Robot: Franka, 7 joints.
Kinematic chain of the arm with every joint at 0, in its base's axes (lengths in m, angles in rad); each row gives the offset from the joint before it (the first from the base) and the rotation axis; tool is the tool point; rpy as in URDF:
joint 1: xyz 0 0 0.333 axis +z
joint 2: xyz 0 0 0 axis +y
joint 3: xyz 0 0 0.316 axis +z
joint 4: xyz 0.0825 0 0 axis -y
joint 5: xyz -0.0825 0 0.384 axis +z
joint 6: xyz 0 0 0 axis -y
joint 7: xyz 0.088 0 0 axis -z
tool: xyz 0 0 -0.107 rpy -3.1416 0 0
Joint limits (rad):
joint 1: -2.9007..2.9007
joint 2: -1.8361..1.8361
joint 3: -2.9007..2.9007
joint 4: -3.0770..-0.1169
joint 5: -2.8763..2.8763
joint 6: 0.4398..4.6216
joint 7: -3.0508..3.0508
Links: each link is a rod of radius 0.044 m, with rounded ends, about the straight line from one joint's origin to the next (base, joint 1, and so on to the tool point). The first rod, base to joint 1, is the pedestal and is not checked.
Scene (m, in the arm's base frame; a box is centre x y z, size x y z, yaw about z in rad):
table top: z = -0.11
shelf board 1: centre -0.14 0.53 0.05 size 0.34 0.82 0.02 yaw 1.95
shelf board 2: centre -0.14 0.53 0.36 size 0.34 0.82 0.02 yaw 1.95
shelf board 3: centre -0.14 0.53 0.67 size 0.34 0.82 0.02 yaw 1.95
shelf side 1: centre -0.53 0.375 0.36 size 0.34 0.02 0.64 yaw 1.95
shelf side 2: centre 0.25 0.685 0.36 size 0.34 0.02 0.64 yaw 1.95
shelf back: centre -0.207 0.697 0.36 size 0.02 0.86 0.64 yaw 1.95
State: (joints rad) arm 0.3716 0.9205 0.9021 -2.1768 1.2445 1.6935 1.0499
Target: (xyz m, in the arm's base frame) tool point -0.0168 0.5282 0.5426
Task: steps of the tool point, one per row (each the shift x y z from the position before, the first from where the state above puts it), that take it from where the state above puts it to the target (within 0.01 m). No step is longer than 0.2 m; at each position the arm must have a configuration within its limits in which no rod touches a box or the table.
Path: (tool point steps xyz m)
1: 0.0861 -0.0738 0.0248
2: 0.0604 -0.0933 0.0226
3: 0.0321 -0.1017 0.0236
4: 0.0047 -0.0991 0.0270
5: -0.0179 -0.0869 0.0306
6: -0.0115 0.0965 0.0011
7: -0.0384 0.0823 0.0424
8: -0.0429 0.0443 0.0810
9: -0.0191 -0.0053 0.1017
10: -0.0433 0.1456 -0.0064
11: -0.0611 0.1165 0.0064

